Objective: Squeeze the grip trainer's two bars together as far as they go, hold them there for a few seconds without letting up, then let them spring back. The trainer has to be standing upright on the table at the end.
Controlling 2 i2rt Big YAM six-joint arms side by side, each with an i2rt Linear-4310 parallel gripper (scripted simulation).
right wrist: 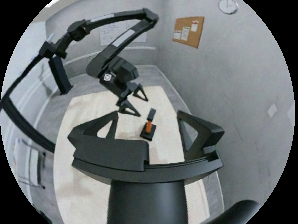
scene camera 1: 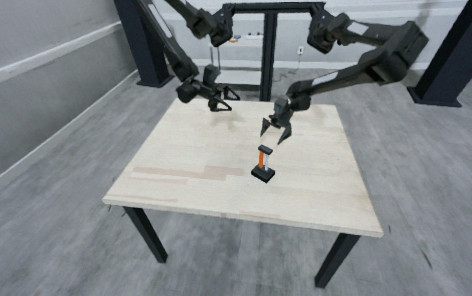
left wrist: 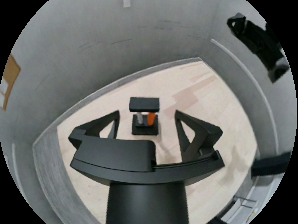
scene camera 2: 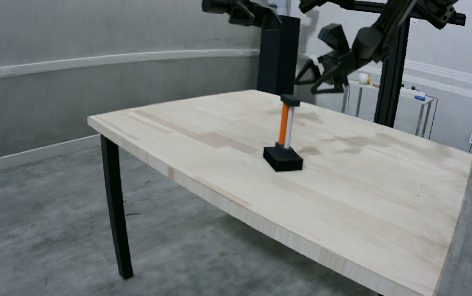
Scene:
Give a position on a grip trainer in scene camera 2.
At 281, 159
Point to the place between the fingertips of my left gripper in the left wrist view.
147, 113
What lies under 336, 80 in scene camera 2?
My left gripper.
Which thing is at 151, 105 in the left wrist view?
A grip trainer.

